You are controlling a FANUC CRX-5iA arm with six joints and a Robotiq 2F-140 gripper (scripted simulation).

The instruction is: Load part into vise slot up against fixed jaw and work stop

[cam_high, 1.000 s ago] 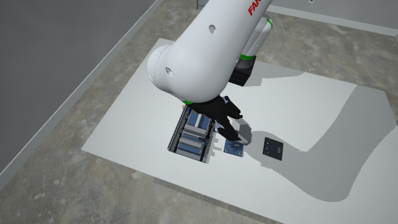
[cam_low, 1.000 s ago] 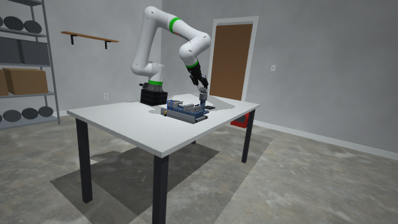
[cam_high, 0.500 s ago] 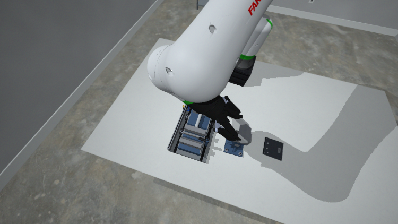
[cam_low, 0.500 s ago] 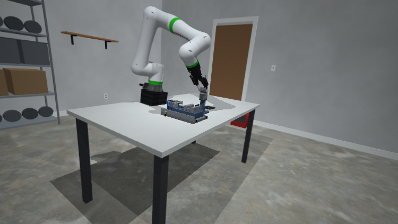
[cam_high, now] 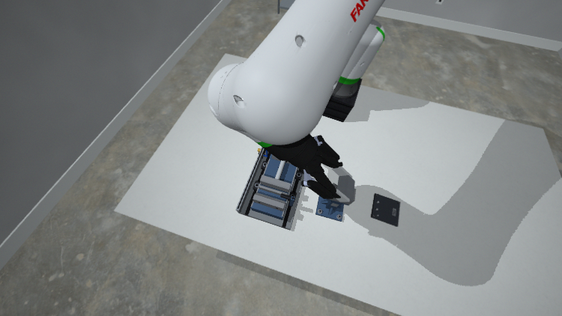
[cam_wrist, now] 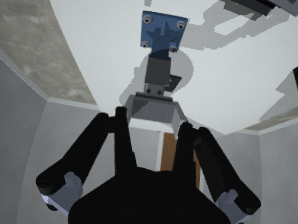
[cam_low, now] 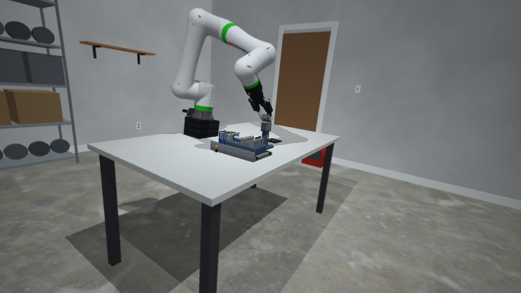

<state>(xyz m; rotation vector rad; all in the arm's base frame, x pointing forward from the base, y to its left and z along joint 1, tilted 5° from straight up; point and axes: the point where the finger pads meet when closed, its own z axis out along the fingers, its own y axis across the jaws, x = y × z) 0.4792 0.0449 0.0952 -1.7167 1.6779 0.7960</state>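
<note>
Now: the part 1 cm to the left of my hand and 2 cm below it. From my hand the other things lie so: air cylinder rod (5 cm behind, 18 cm to the right, 13 cm below); vise (3 cm behind, 18 cm to the right, 16 cm below); air cylinder (12 cm behind, 18 cm to the right, 13 cm below).
</note>
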